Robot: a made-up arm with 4 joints. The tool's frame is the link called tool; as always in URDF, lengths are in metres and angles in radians. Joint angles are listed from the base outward.
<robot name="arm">
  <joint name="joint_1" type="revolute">
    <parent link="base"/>
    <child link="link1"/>
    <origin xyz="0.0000 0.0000 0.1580"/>
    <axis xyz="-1 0 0"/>
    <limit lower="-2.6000" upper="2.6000"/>
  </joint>
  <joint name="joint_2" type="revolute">
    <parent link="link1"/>
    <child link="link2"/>
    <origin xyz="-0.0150 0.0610 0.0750"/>
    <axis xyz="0 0 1"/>
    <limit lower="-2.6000" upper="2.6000"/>
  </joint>
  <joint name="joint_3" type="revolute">
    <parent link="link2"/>
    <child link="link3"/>
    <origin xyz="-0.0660 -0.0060 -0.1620"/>
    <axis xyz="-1 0 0"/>
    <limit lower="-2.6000" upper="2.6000"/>
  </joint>
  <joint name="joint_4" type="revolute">
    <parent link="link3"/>
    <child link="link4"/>
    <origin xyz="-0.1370 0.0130 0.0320"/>
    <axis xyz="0 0 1"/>
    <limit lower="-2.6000" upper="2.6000"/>
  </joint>
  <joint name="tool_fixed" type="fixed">
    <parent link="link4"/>
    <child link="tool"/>
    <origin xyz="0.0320 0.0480 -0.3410"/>
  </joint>
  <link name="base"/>
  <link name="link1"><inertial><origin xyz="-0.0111 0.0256 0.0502"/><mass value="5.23"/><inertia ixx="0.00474" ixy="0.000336" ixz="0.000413" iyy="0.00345" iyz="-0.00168" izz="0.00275"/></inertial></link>
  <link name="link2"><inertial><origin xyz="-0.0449 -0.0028 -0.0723"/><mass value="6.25"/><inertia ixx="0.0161" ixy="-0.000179" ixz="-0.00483" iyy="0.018" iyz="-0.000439" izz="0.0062"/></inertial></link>
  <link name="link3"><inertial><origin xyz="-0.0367 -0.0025 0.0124"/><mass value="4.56"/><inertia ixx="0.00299" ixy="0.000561" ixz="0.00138" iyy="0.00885" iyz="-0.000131" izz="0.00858"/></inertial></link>
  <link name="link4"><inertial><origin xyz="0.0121 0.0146 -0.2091"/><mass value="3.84"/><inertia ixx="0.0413" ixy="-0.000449" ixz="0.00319" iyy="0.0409" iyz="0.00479" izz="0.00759"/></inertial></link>
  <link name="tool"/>
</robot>
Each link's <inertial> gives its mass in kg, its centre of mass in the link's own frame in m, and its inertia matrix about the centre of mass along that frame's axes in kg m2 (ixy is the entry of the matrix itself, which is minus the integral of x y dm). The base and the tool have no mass. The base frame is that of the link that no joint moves.
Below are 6 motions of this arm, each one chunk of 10 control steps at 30 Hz.
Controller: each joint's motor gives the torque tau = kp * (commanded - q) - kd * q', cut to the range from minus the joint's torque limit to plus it. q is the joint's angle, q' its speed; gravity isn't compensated. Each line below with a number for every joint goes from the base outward.
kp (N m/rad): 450 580 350 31
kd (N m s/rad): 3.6 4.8 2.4 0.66
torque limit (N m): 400 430 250 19
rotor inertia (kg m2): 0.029 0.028 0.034 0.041
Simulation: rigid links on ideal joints. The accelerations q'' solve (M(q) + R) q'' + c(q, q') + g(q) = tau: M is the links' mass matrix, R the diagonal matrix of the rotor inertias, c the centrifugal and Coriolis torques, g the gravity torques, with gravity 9.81 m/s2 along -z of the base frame. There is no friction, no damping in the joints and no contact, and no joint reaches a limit. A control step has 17 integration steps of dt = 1/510 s. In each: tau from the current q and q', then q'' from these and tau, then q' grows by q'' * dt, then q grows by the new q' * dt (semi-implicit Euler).
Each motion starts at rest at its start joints. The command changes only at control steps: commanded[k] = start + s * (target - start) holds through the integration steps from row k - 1 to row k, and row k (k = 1, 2, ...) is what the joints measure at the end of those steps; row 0 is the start. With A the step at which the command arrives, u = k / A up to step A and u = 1 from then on. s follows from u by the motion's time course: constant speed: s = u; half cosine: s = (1 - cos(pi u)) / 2; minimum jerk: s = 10 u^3 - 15 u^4 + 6 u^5; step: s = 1 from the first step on.
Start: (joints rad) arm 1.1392 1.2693 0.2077 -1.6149
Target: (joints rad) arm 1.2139 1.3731 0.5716 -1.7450
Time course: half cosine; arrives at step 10
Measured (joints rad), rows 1 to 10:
1: 1.1276 1.2672 0.2139 -1.6126
2: 1.1096 1.2712 0.2320 -1.6056
3: 1.1067 1.2847 0.2724 -1.5971
4: 1.1264 1.3048 0.3340 -1.5996
5: 1.1583 1.3265 0.4035 -1.6248
6: 1.1837 1.3446 0.4675 -1.6700
7: 1.1928 1.3587 0.5168 -1.7178
8: 1.1904 1.3701 0.5493 -1.7483
9: 1.1871 1.3780 0.5677 -1.7536
10: 1.1886 1.3803 0.5727 -1.7410

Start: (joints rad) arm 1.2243 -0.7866 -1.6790 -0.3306
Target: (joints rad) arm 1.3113 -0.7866 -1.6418 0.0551
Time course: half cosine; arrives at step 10
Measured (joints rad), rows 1 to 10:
1: 1.2291 -0.7939 -1.6761 -0.3244
2: 1.2400 -0.8026 -1.6676 -0.3072
3: 1.2549 -0.8019 -1.6598 -0.2764
4: 1.2709 -0.7959 -1.6550 -0.2271
5: 1.2845 -0.7934 -1.6499 -0.1600
6: 1.2955 -0.7961 -1.6445 -0.0844
7: 1.3048 -0.7989 -1.6401 -0.0138
8: 1.3132 -0.7982 -1.6368 0.0414
9: 1.3200 -0.7959 -1.6342 0.0765
10: 1.3237 -0.7951 -1.6324 0.0900

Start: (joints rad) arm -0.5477 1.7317 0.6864 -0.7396
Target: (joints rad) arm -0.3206 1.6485 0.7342 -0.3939
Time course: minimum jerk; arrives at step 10
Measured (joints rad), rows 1 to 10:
1: -0.5450 1.7287 0.6804 -0.7364
2: -0.5346 1.7211 0.6757 -0.7219
3: -0.5106 1.7122 0.6826 -0.6903
4: -0.4715 1.7012 0.6962 -0.6417
5: -0.4234 1.6850 0.7071 -0.5786
6: -0.3758 1.6657 0.7122 -0.5050
7: -0.3377 1.6497 0.7157 -0.4302
8: -0.3151 1.6416 0.7204 -0.3688
9: -0.3097 1.6411 0.7244 -0.3356
10: -0.3170 1.6445 0.7250 -0.3351

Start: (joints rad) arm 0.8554 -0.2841 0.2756 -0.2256
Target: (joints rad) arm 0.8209 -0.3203 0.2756 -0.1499
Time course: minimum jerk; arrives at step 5
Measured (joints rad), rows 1 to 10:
1: 0.8653 -0.3045 0.2665 -0.2191
2: 0.8542 -0.3146 0.2644 -0.2047
3: 0.8333 -0.3271 0.2669 -0.1778
4: 0.8183 -0.3418 0.2584 -0.1431
5: 0.8080 -0.3454 0.2495 -0.1133
6: 0.8079 -0.3443 0.2512 -0.0984
7: 0.8181 -0.3408 0.2585 -0.1023
8: 0.8302 -0.3357 0.2660 -0.1200
9: 0.8364 -0.3329 0.2706 -0.1404
10: 0.8344 -0.3338 0.2693 -0.1529

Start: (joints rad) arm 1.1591 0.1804 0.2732 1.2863
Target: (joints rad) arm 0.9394 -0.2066 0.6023 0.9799
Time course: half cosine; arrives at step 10
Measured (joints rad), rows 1 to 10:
1: 1.1571 0.1531 0.2818 1.2841
2: 1.1290 0.1174 0.3043 1.2713
3: 1.0944 0.0673 0.3352 1.2402
4: 1.0586 0.0064 0.3801 1.1908
5: 1.0244 -0.0547 0.4319 1.1314
6: 0.9942 -0.1130 0.4838 1.0736
7: 0.9673 -0.1646 0.5295 1.0258
8: 0.9444 -0.2051 0.5623 0.9917
9: 0.9279 -0.2305 0.5788 0.9716
10: 0.9213 -0.2376 0.5792 0.9646

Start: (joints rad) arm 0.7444 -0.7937 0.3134 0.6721
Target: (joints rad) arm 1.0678 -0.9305 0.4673 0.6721
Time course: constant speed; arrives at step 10
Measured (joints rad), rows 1 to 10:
1: 0.7692 -0.8299 0.3209 0.6849
2: 0.8135 -0.8542 0.3195 0.6981
3: 0.8589 -0.8583 0.3396 0.6987
4: 0.9021 -0.8625 0.3775 0.6913
5: 0.9415 -0.8711 0.3989 0.6828
6: 0.9726 -0.8888 0.4047 0.6770
7: 0.9926 -0.9094 0.4113 0.6753
8: 1.0083 -0.9263 0.4250 0.6793
9: 1.0314 -0.9403 0.4423 0.6889
10: 1.0665 -0.9532 0.4587 0.6987

